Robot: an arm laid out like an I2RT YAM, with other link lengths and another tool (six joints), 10 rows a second.
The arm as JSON. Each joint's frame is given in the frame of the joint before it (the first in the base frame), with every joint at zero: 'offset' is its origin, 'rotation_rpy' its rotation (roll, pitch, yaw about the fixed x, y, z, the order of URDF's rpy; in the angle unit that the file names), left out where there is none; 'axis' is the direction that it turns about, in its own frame. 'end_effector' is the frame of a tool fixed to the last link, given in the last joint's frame.
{
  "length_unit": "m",
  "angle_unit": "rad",
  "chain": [
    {
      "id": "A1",
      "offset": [
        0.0,
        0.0,
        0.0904
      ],
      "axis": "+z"
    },
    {
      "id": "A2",
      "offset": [
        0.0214,
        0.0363,
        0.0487
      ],
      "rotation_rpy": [
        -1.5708,
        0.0,
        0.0
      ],
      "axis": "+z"
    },
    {
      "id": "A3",
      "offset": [
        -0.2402,
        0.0,
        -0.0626
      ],
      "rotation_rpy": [
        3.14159,
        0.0,
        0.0
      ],
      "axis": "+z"
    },
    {
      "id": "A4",
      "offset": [
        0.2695,
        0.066,
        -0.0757
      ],
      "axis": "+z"
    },
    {
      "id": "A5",
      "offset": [
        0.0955,
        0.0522,
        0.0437
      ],
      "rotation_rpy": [
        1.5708,
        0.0,
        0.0
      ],
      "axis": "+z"
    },
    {
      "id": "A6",
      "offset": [
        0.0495,
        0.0,
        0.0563
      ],
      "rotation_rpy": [
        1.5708,
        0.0,
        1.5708
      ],
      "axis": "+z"
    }
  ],
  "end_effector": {
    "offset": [
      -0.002,
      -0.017,
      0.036
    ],
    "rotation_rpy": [
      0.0,
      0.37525,
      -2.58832
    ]
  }
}
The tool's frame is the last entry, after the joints.
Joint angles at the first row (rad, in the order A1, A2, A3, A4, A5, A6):
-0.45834, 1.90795, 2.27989, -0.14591, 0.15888, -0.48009
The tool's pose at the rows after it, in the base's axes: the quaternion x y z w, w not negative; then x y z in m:
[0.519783 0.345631 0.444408 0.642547 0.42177 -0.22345 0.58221]
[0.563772 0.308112 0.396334 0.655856 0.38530 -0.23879 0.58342]
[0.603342 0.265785 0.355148 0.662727 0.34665 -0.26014 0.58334]
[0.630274 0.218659 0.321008 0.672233 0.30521 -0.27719 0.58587]
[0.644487 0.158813 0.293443 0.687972 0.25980 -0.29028 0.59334]
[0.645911 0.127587 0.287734 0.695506 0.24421 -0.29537 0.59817]
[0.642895 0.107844 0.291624 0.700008 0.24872 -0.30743 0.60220]
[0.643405 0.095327 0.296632 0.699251 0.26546 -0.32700 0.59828]
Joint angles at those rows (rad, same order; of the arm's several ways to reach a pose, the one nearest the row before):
-0.46864, 1.80917, 2.19601, -0.17798, 0.28744, -0.51366
-0.51709, 1.72482, 2.13986, -0.25615, 0.38472, -0.50832
-0.59186, 1.66569, 2.11620, -0.34656, 0.44576, -0.47856
-0.67273, 1.60581, 2.09106, -0.41524, 0.49115, -0.44232
-0.76201, 1.55012, 2.07807, -0.46749, 0.53386, -0.39044
-0.79403, 1.54592, 2.09600, -0.48809, 0.55678, -0.35420
-0.80358, 1.61266, 2.17760, -0.49647, 0.57088, -0.32330
-0.80471, 1.71986, 2.28176, -0.49953, 0.58004, -0.29545

